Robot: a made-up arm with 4 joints. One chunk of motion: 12 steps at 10 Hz.
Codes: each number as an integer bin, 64 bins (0 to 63) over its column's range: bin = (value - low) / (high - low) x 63, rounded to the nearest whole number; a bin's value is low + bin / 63 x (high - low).
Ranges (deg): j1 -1..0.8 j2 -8.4..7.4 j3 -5.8..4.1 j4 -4.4..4
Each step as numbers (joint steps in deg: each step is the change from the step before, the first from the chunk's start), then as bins.
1 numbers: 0.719 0.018 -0.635 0.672
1 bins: 60 34 33 38
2 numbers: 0.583 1.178 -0.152 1.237
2 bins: 55 38 36 42
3 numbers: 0.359 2.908 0.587 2.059
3 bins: 48 45 41 48
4 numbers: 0.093 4.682 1.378 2.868
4 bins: 38 52 46 55
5 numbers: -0.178 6.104 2.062 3.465
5 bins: 29 58 50 59
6 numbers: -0.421 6.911 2.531 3.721
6 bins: 20 61 53 61
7 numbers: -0.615 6.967 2.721 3.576
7 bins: 13 61 54 60
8 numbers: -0.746 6.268 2.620 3.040
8 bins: 9 58 54 56
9 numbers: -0.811 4.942 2.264 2.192
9 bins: 7 53 51 49
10 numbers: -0.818 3.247 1.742 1.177
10 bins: 6 46 48 42
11 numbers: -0.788 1.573 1.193 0.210
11 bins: 7 40 45 35
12 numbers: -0.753 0.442 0.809 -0.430
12 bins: 9 35 42 30
